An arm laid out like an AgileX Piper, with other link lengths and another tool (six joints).
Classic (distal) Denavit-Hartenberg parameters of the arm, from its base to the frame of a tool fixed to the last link. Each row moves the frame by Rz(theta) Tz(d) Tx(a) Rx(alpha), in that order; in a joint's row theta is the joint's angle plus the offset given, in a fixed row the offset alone. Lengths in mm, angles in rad.
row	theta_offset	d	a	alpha
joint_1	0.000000	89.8	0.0	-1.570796
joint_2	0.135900	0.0	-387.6	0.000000
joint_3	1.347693	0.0	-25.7	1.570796
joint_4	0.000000	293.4	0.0	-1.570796
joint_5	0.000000	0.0	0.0	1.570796
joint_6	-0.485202	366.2	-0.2	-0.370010
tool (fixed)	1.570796	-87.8	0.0	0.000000
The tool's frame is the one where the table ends.
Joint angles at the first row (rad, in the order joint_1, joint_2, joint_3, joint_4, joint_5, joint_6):
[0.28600, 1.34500, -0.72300, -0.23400, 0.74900, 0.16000]
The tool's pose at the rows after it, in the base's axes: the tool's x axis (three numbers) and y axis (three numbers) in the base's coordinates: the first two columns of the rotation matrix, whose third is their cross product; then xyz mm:
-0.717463 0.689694 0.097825 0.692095 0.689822 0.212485 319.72 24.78 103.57
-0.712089 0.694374 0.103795 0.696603 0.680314 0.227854 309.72 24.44 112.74
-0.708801 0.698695 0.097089 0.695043 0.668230 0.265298 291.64 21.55 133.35
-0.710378 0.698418 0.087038 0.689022 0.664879 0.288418 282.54 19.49 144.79
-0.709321 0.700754 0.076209 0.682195 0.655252 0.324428 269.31 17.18 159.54
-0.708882 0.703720 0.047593 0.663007 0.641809 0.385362 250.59 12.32 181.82
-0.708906 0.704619 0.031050 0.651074 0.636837 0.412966 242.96 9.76 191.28
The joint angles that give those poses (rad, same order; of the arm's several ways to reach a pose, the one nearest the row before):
[0.28600, 1.27900, -0.72299, -0.19200, 0.79599, 0.13001]
[0.28599, 1.23601, -0.72302, -0.17299, 0.82800, 0.12499]
[0.28603, 1.14299, -0.72298, -0.15301, 0.88399, 0.11804]
[0.28601, 1.09101, -0.72301, -0.14700, 0.91000, 0.11301]
[0.28599, 1.01900, -0.72301, -0.13599, 0.94401, 0.11099]
[0.28600, 0.90799, -0.72301, -0.12900, 0.98502, 0.11100]
[0.28594, 0.86001, -0.72300, -0.12896, 0.99898, 0.11092]

